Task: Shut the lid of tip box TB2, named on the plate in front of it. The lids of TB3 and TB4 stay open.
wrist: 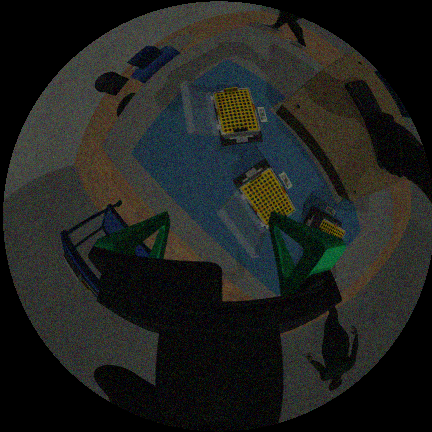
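Pixels of known places: gripper, fingertip midpoint: [218, 216]; arm's base, link origin: [376, 124].
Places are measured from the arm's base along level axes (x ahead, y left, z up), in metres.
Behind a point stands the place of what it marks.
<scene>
Three tip boxes with yellow tip racks show in the wrist view. One box [237, 112] @[z -0.136, x 0.269, y -0.138 m] is at upper middle, its clear lid [201, 110] @[z -0.103, x 0.331, y -0.174 m] open and folded out to the left. A second box [267, 196] @[z -0.136, x 0.314, y 0.061 m] stands right of centre, its clear lid [241, 225] @[z -0.084, x 0.389, y 0.074 m] open toward the lower left. A third box [332, 228] @[z -0.137, x 0.173, y 0.238 m] is at the right, partly behind the right green finger; its lid cannot be made out. A white name plate [262, 114] @[z -0.191, x 0.206, y -0.120 m] [285, 180] @[z -0.191, x 0.248, y 0.063 m] [330, 210] @[z -0.191, x 0.140, y 0.216 m] is by each box, too small to read. My gripper [218, 216] @[z 0.063, x 0.367, y -0.004 m] is open and empty, above the table.
The boxes stand on a blue mat [167, 152] @[z -0.193, x 0.480, y -0.174 m] with a grey surround. A brown board [345, 150] @[z -0.089, x 0.085, y 0.041 m] with a dark raised edge [315, 147] @[z -0.154, x 0.135, y 0.016 m] lies to the right, a black arm [367, 102] over it. A blue frame [112, 220] stands at lower left, beyond the left finger.
</scene>
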